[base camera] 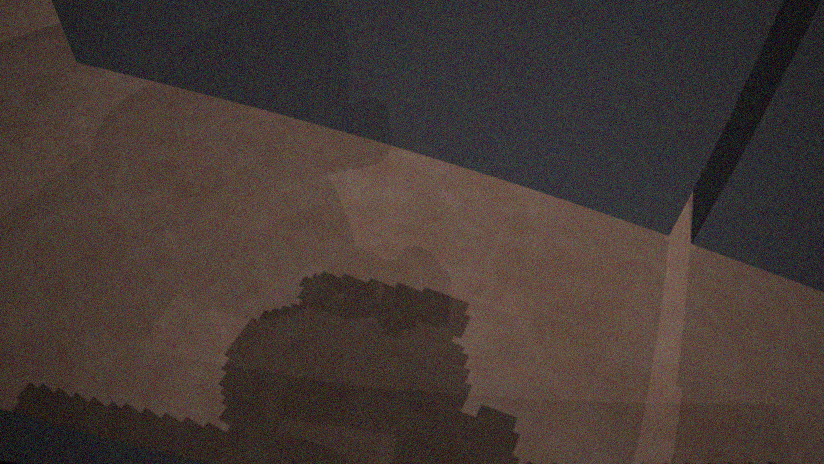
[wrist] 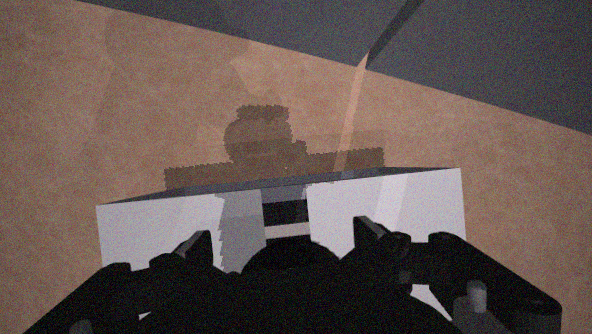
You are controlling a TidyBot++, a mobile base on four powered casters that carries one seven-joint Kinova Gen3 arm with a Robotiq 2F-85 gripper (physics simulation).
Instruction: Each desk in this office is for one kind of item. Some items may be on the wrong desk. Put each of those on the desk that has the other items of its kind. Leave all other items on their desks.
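Frame: origin at the arm's base, x ahead, y left, z up, level; centimetres.
Seen in the pictures: gripper, fingertip midpoint: (wrist: pixel 283 239).
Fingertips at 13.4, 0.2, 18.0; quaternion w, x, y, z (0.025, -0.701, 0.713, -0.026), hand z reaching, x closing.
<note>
A point is followed by its place in that frame, as x, y, z.
My gripper (wrist: pixel 283 239) {13.4, 0.2, 18.0} is open in the wrist view, with its two black fingers wide apart and no item between them. It hangs over the white and grey body of the robot's own base (wrist: pixel 150 227) {11.5, 18.0, -1.4}. The gripper does not show in the base camera view. No desk top that I can make out and none of the task's items show in either view.
A brown floor (base camera: pixel 547 276) {37.2, -10.4, -39.7} (wrist: pixel 150 100) {39.4, 34.1, -39.6} lies ahead, with the robot's jagged dark shadow on it. A large dark grey-blue surface (base camera: pixel 490 86) {50.4, -4.2, -29.2} (wrist: pixel 475 50) {37.5, -41.8, -16.5} crosses the upper right, with a darker slanting strip. I cannot tell what it belongs to.
</note>
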